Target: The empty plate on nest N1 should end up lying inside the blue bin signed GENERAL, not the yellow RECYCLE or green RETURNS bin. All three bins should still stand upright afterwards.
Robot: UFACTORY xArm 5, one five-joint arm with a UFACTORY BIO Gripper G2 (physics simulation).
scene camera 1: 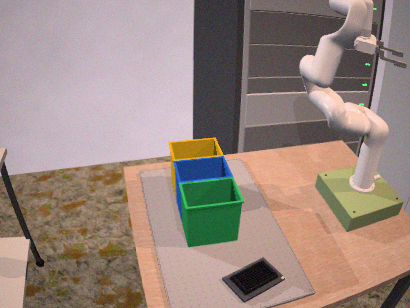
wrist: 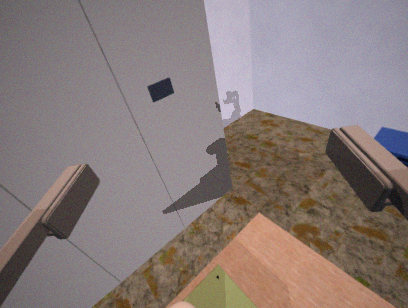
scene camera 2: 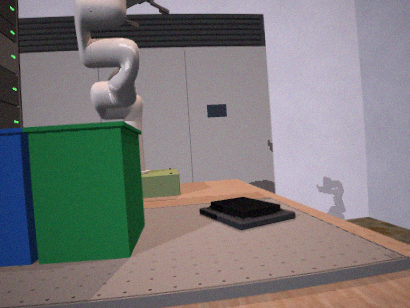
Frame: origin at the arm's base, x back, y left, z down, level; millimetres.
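Where they show: hand, tool point: (scene camera 1: 398,58) (wrist: 200,183) (scene camera 2: 148,18); arm's base, link origin: (scene camera 1: 361,184).
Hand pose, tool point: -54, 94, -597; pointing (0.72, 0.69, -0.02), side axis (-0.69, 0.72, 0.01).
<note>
Each offset is from my tool point to the top centre of the thing, as dx, dy, dz. Level surfaces: height alone.
A black plate {-551, +161, +631} (scene camera 1: 256,276) (scene camera 2: 245,205) lies flat on the dark nest {-551, +161, +643} (scene camera 1: 244,297) (scene camera 2: 243,224), on the grey board's near part. The blue bin {-608, -229, +478} (scene camera 1: 203,161) (scene camera 2: 14,200) stands upright between the yellow bin {-598, -359, +478} (scene camera 1: 195,144) and the green bin {-619, -99, +478} (scene camera 1: 212,220) (scene camera 2: 82,195), which also stand upright. The bins' signs cannot be read, and the blue bin's floor is hidden. My gripper (scene camera 1: 404,59) (wrist: 217,187) is open and empty, high above the table on the base's side, well away from the plate and bins.
The grey perforated board {dz +657} (scene camera 1: 270,245) (scene camera 2: 210,265) carries the bins and the nest on the wooden table {dz +670} (scene camera 1: 295,175) (scene camera 2: 215,188). The arm stands on a green base block (scene camera 1: 370,215) (scene camera 2: 162,185) (wrist: 215,292). A server rack (scene camera 1: 245,75) stands behind the table.
</note>
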